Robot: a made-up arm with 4 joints.
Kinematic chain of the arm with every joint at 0, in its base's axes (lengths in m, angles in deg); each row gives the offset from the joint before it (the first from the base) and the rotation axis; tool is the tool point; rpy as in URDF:
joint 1: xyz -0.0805 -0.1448 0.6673 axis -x
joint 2: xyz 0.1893 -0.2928 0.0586 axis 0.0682 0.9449 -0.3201
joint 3: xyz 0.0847 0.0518 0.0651 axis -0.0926 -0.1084 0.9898
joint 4: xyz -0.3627 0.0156 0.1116 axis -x
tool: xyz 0.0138 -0.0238 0.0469 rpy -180 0 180
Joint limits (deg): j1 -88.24..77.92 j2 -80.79..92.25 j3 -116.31..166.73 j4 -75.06..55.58
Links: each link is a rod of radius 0.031 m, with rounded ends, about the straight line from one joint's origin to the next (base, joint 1, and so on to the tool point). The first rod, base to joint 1, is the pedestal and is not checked.
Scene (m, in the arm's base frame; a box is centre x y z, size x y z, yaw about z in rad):
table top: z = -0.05
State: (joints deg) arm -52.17 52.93 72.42 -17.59
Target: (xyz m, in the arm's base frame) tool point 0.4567 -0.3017 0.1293
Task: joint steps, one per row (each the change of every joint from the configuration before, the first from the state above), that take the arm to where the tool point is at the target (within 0.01 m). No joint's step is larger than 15 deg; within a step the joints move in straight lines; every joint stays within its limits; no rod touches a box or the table.
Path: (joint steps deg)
1: -4.69 -1.82 13.25 -4.83
2: -4.70 -1.83 13.26 -4.83
3: -4.69 -1.82 13.25 -4.83
4: -4.69 -1.82 13.25 -4.82
5: -4.69 -1.82 13.26 -4.83

